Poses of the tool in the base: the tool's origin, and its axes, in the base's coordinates. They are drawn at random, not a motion.
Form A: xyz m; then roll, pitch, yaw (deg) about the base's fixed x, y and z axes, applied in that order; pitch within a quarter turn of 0, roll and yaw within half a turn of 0.
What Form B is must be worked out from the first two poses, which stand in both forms.
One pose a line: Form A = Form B
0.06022 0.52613 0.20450 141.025 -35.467 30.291 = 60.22 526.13 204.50 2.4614 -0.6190 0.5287
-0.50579 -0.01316 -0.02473 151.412 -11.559 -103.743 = -505.79 -13.16 -24.73 2.6426 -0.2017 -1.8107
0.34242 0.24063 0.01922 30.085 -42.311 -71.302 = 342.42 240.63 19.22 0.5251 -0.7385 -1.2445
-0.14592 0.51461 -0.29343 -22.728 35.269 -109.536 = -145.92 514.61 -293.43 -0.3967 0.6156 -1.9118
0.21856 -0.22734 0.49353 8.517 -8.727 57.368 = 218.56 -227.34 493.53 0.1486 -0.1523 1.0013
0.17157 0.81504 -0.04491 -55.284 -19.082 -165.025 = 171.57 815.04 -44.91 -0.9649 -0.3330 -2.8802
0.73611 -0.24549 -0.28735 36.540 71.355 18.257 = 736.11 -245.49 -287.35 0.6377 1.2454 0.3186
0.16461 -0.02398 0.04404 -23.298 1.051 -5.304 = 164.61 -23.98 44.04 -0.4066 0.0183 -0.0926
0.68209 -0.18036 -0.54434 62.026 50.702 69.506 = 682.09 -180.36 -544.34 1.0826 0.8849 1.2131
